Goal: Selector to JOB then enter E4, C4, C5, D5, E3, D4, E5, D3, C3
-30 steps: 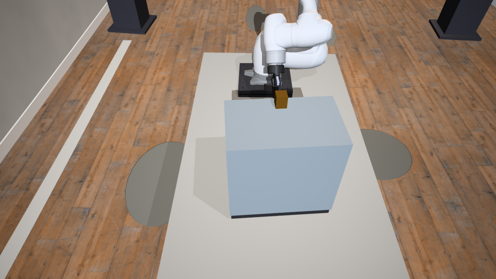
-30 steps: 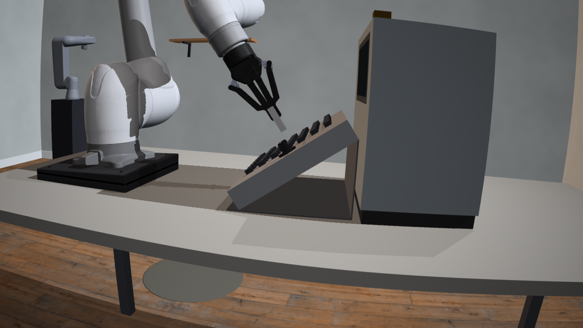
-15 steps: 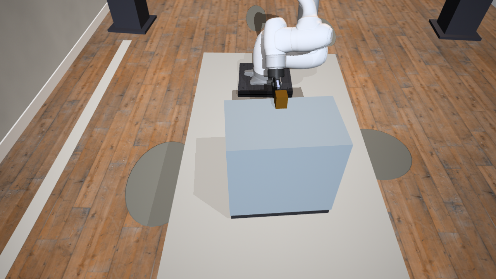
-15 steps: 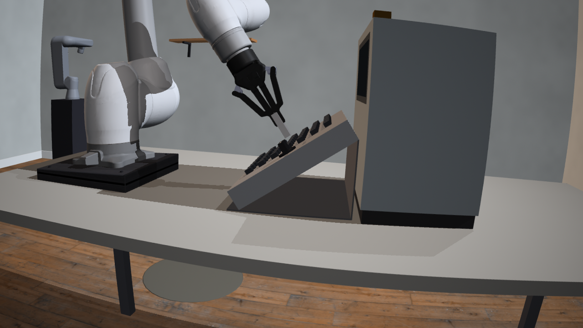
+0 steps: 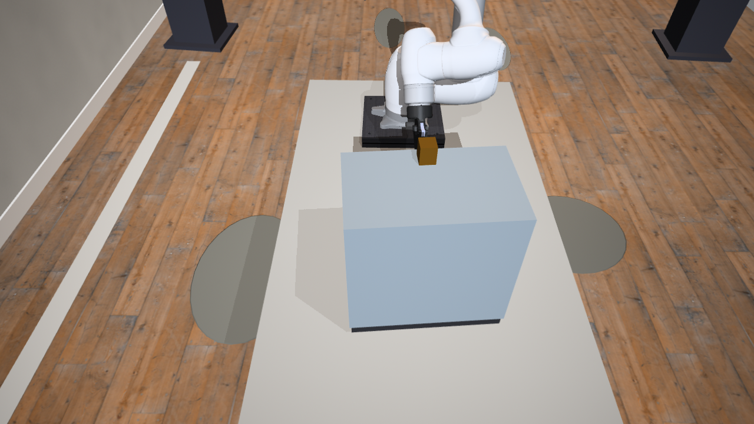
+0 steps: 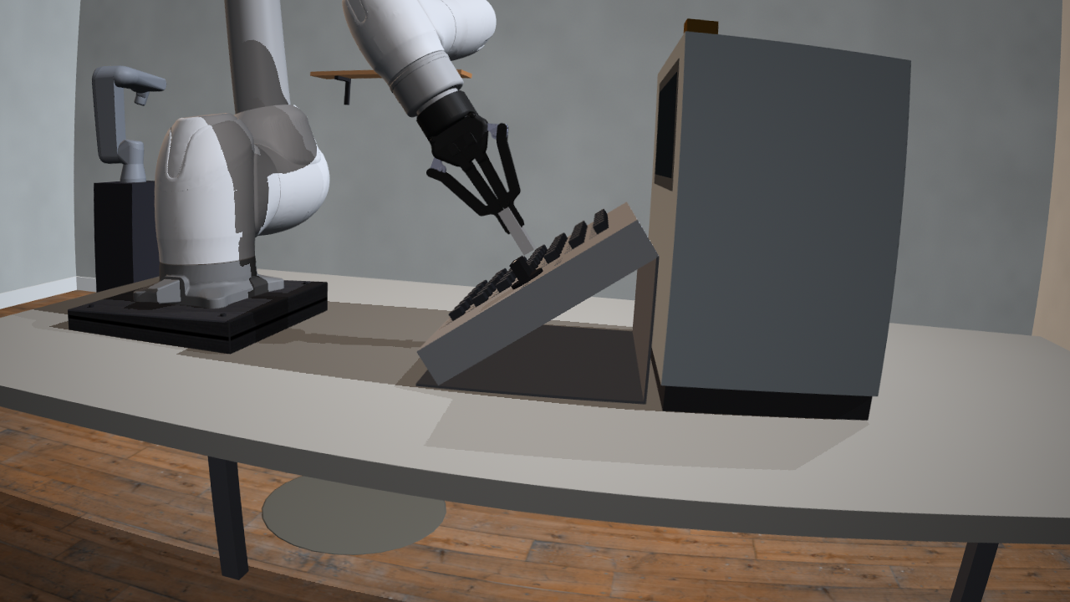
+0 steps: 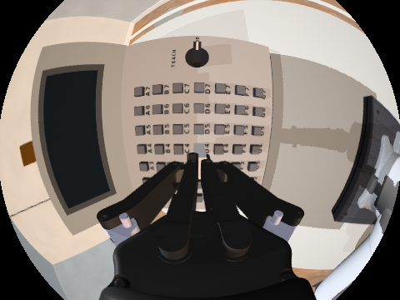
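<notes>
Now: hand 1 cm past the key, 3 cm to the right of it and 6 cm above it. Also, from my hand: black selector knob: 5 cm ahead, 16 cm to the right, 3 cm below; sloped keypad panel: 6 cm ahead, 4 cm to the right, 7 cm below.
</notes>
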